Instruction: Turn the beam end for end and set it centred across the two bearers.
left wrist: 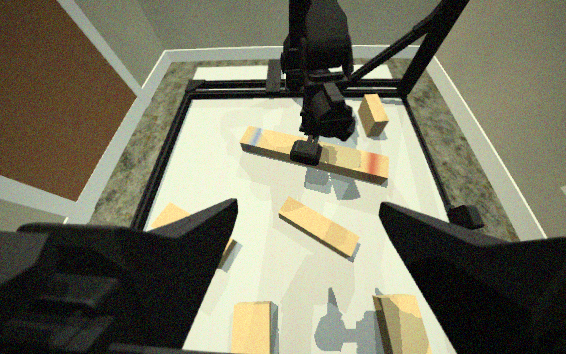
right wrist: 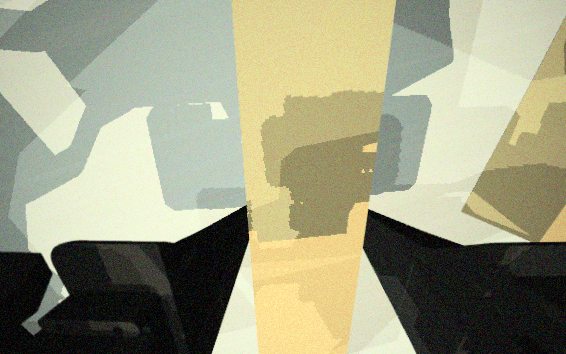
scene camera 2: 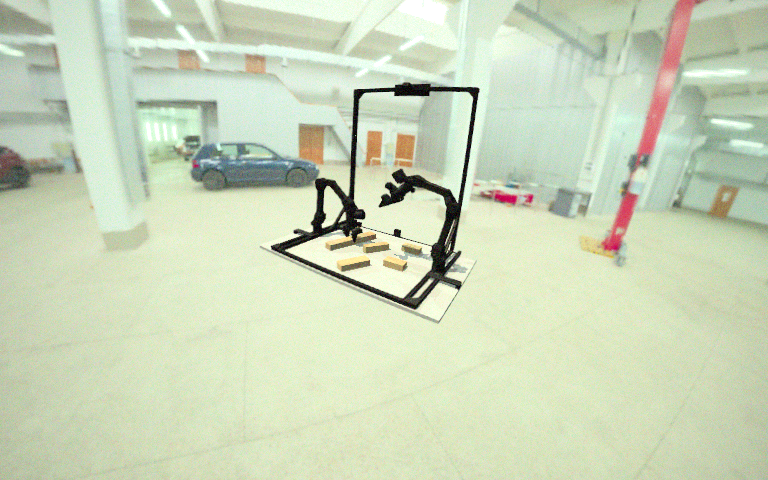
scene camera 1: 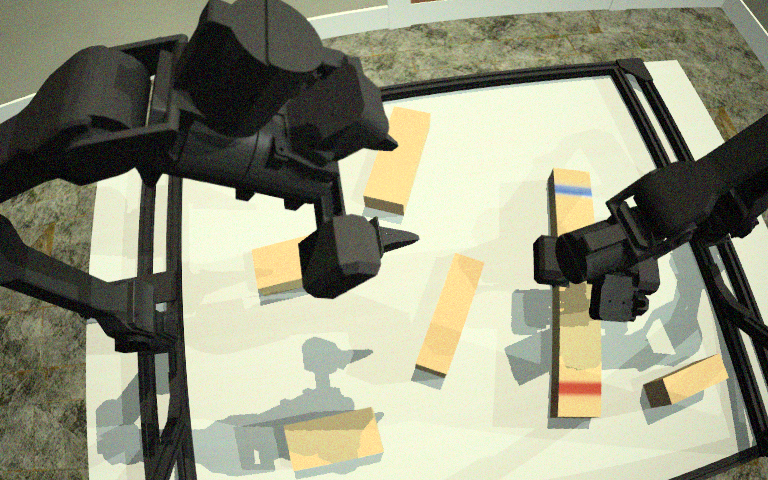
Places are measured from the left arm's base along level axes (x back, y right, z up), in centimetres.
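Pixels of known places: left gripper, fingertip midpoint: [left wrist: 308, 206] [scene camera 2: 382, 205] [scene camera 1: 405, 191]; right gripper, fingertip midpoint: [right wrist: 301, 211] [scene camera 2: 351, 241] [scene camera 1: 573, 286]; left arm's base, origin of the base link: [scene camera 2: 437, 270] [scene camera 1: 157, 333]; right arm's base, origin of the base link: [left wrist: 294, 85] [scene camera 2: 317, 232] [scene camera 1: 708, 228].
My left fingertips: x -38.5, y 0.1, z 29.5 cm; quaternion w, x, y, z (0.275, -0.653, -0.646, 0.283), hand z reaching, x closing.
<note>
Ahead of a thing's pixels: the offset from my left fingertips to its top centre.
The long beam {dx -24.8, dy +4.3, dz -27.6 cm} [scene camera 1: 578, 339] [scene camera 2: 338, 243] [left wrist: 280, 141] [right wrist: 315, 50] lies on the table, with its blue band at the back and red band at the front in scene camera 1. My right gripper [scene camera 1: 578, 281] [scene camera 2: 354, 235] [right wrist: 301, 211] is shut on the beam near its middle, a finger against each long side. Two short wide blocks, which look like the bearers, lie apart: one {dx +15.2, dy -7.4, dz -27.7 cm} [scene camera 1: 277, 266] [scene camera 2: 394, 263] [left wrist: 251, 327] partly behind my left gripper in scene camera 1, one {dx +13.4, dy +18.7, dz -27.7 cm} [scene camera 1: 334, 440] [left wrist: 406, 320] at the front. My left gripper [scene camera 1: 406, 191] [scene camera 2: 381, 202] [left wrist: 308, 206] is open and empty, high above the table.
A narrow block {dx -5.3, dy +4.5, dz -27.1 cm} [scene camera 1: 450, 316] [left wrist: 320, 227] lies between the beam and the short blocks. A thicker block {dx -3.1, dy -22.3, dz -27.7 cm} [scene camera 1: 399, 158] [scene camera 2: 352, 263] lies at the back in scene camera 1. A small block {dx -37.5, dy +22.5, dz -25.2 cm} [scene camera 1: 693, 378] [left wrist: 374, 115] lies right of the beam's red end. Black frame rails [scene camera 1: 498, 80] border the table.
</note>
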